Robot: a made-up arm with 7 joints.
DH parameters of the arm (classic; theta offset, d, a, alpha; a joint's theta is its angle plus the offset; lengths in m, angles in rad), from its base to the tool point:
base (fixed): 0 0.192 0 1.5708
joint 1: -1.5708 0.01 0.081 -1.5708
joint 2: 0 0.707 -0.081 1.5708
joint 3: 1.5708 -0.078 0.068 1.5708
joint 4: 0 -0.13 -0.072 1.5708
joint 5: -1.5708 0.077 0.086 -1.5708
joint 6: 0 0.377 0.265 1.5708
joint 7: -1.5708 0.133 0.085 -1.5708
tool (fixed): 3.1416 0.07 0 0
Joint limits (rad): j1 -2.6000..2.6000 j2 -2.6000..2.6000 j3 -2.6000..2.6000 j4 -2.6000..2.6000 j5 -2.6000..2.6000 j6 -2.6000..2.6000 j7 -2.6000..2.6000
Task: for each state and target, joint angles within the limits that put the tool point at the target. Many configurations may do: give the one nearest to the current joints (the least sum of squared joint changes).
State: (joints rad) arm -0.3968 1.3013 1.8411 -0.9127 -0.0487 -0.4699 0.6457
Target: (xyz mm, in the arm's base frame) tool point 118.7 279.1 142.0
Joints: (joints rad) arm -0.5773 1.1762 1.6975 -1.2916 -0.4727 -0.3455 0.3536
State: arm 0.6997 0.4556 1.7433 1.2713 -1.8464 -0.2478 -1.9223
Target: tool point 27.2 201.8 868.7
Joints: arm 0.6279 0.5946 1.4337 1.4576 -2.0575 -0.2492 -1.8647
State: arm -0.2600 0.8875 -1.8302 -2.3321 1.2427 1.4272 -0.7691
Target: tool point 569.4 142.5 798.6
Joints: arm 0.4387 0.9021 -1.8242 -2.3487 1.0222 1.2732 -0.6872
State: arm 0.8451 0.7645 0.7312 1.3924 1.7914 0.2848 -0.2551
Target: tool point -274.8 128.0 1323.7
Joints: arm 1.7530 0.6745 0.7201 1.1256 2.3599 -0.1883 -0.1137
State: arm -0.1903 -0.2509 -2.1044 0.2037 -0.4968 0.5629 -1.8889
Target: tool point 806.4 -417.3 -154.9
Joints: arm -0.0001 -1.0739 -2.4057 0.5052 -0.1967 0.6846 -2.1302
